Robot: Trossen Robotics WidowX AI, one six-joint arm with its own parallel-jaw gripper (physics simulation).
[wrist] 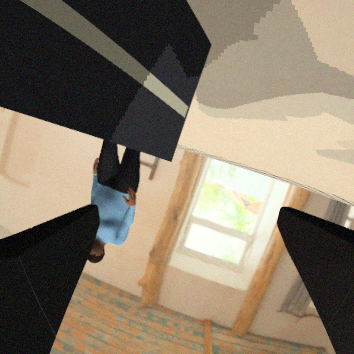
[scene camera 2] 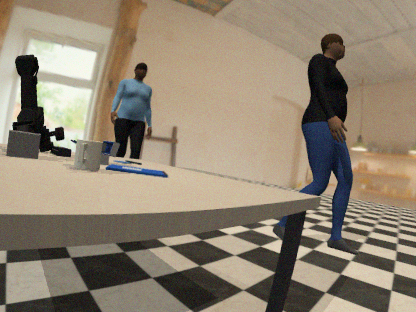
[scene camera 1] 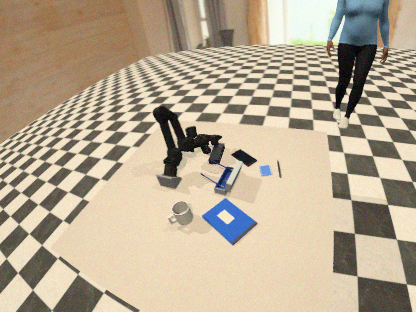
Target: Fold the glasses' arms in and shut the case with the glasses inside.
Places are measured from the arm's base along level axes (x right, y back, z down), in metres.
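Pixels of known places: gripper, fingertip midpoint: (wrist: 190,215) (scene camera 2: 51,141); arm's base at its link origin: (scene camera 2: 24,143) (scene camera 1: 169,175).
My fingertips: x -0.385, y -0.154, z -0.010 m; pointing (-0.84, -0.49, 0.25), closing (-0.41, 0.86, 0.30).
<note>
For each thing: its top centre in the pictures, then the offset to it from my fingertips. "*": a spot on its surface instead.
- glasses case at a spot on its surface: (scene camera 2: 104,159) (scene camera 1: 221,191) * dx +0.416, dy -0.155, dz +0.035 m
- dark block at its top centre: (scene camera 2: 60,147) (scene camera 1: 216,150) dx +0.123, dy -0.033, dz +0.021 m
- black phone at its top centre: (scene camera 1: 243,156) dx +0.121, dy -0.199, dz +0.048 m
- blue card at its top centre: (scene camera 1: 265,169) dx +0.208, dy -0.340, dz +0.051 m
- pen at its top centre: (scene camera 1: 279,167) dx +0.180, dy -0.411, dz +0.047 m
- grey mug at a spot on its surface: (scene camera 2: 90,156) * dx +0.635, dy -0.023, dz +0.014 m
- blue book at its top centre: (scene camera 2: 137,169) (scene camera 1: 228,219) dx +0.556, dy -0.232, dz +0.048 m
The glasses case (scene camera 1: 220,190) (scene camera 2: 104,159) stands open on the table, grey outside and blue inside, with its pale lid raised on the right in scene camera 1. The glasses (scene camera 1: 209,178) lie in it; their two thin blue arms stick out leftward over the case's side, unfolded and apart. The frame inside is too small to make out. My gripper (scene camera 1: 212,144) (scene camera 2: 59,142) (wrist: 190,215) is open and empty, low over the table behind the case and apart from it. The case and glasses do not show in the wrist view.
A dark block (scene camera 1: 217,153) (wrist: 65,75) stands between gripper and case. A black phone (scene camera 1: 244,157), blue card (scene camera 1: 265,170) and pen (scene camera 1: 279,169) lie behind right. A grey mug (scene camera 1: 183,213) (scene camera 2: 90,156) and blue book (scene camera 1: 231,227) (scene camera 2: 137,171) are in front.
</note>
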